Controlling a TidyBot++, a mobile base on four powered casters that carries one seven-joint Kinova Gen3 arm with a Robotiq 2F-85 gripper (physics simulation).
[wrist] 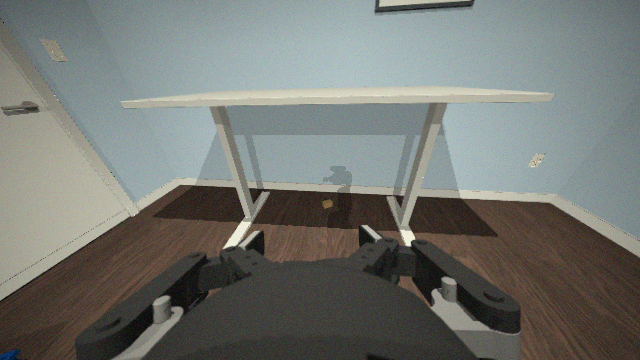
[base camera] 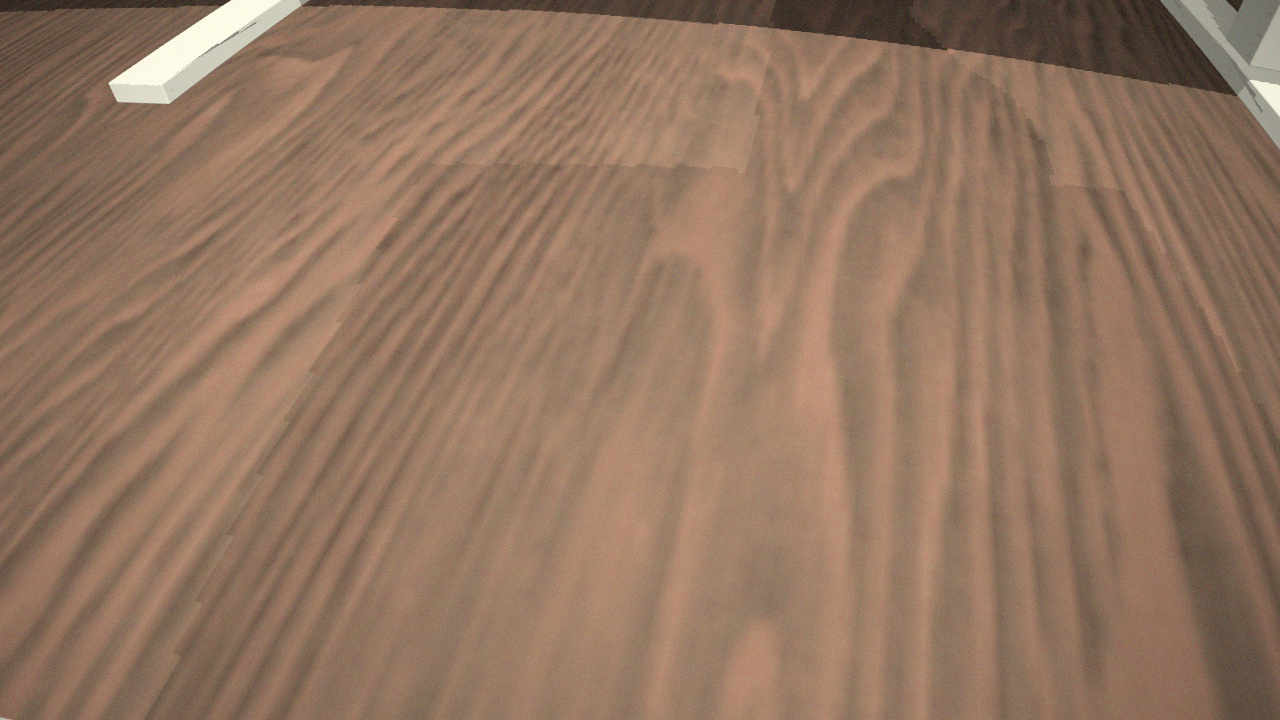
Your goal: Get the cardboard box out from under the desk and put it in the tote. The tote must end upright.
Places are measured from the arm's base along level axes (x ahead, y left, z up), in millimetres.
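Where they show: gripper, between the fingertips: [wrist: 312, 238].
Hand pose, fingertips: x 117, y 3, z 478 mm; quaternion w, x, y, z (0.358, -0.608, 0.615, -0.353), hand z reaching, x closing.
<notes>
Things, the pixels of their top centre, and the offset from my fingertips. "pt": a spot on its surface instead. Level surfaces: height alone.
- small tan cardboard box, centre of its top: [wrist: 327, 201] dy -123, dx +1105, dz -820 mm
- blue tote, a spot on its surface: [wrist: 10, 355] pt dy +1206, dx +170, dz -755 mm
- right foot, a spot on its surface: [base camera: 1262, 98] pt dy -626, dx +709, dz -853 mm
- wooden floor, height of its surface: dz -875 mm
A small tan cardboard box [wrist: 327, 204] lies on the floor under the white desk [wrist: 340, 98], between its two legs and near the back wall. The blue tote [wrist: 10, 355] shows as a small corner at the bottom left edge of the wrist view; the rest of it is cut off. My gripper [wrist: 312, 238] is open, with its fingers wide apart and nothing between them. The box appears well beyond the fingertips. The box and the tote do not show in the base camera view.
The desk's left foot [base camera: 210, 44] [wrist: 237, 234] and right foot [base camera: 1262, 98] [wrist: 406, 234] stand on the wooden floor [base camera: 626, 402] to either side of the box. A white door [wrist: 45, 165] is at the left. A white baseboard runs along the blue wall [wrist: 300, 50] behind the desk.
</notes>
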